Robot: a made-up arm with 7 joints.
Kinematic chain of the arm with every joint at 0, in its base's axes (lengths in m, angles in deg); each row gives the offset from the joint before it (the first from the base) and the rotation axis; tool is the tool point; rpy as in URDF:
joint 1: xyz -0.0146 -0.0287 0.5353 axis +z
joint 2: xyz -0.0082 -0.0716 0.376 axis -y
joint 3: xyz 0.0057 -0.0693 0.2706 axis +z
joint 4: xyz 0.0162 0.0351 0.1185 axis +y
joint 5: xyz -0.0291 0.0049 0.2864 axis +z
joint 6: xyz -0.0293 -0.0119 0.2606 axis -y
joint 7: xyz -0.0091 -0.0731 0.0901 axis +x
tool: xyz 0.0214 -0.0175 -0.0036 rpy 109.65 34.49 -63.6
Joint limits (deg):
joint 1: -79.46..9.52
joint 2: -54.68..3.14
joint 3: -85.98..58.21
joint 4: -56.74..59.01
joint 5: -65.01..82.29
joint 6: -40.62..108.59
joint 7: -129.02..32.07
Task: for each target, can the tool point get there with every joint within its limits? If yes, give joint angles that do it. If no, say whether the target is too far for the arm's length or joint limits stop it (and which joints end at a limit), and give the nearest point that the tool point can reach.
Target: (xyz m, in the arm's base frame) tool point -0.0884 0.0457 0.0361
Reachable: no: joint limits stop it (at a limit: joint 1, joint 2, joint 4, joint 5, joint 6) | nearest point 0.7454 0.1190 0.8680 | short by 1.180 m
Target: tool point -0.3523 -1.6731 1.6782
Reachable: no: too far | nearest point -0.2096 -0.9781 1.3831 | short by 0.768 m
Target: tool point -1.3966 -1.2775 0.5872
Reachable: no: too far | nearest point -0.5404 -0.8559 1.0486 | short by 1.060 m
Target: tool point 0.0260 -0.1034 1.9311
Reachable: yes | joints -22.23 -7.03 -61.64 0.09 -50.61 2.45 6.77
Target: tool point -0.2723 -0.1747 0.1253
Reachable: no: joint limits stop it (at a limit: joint 1, joint 2, joint 4, joint 5, joint 6) | nearest point -0.1077 -0.8429 0.8547 | short by 1.003 m
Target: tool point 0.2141 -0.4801 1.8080
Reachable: yes | joints -40.81 -33.19 12.65 -15.51 53.91 -4.57 -0.30
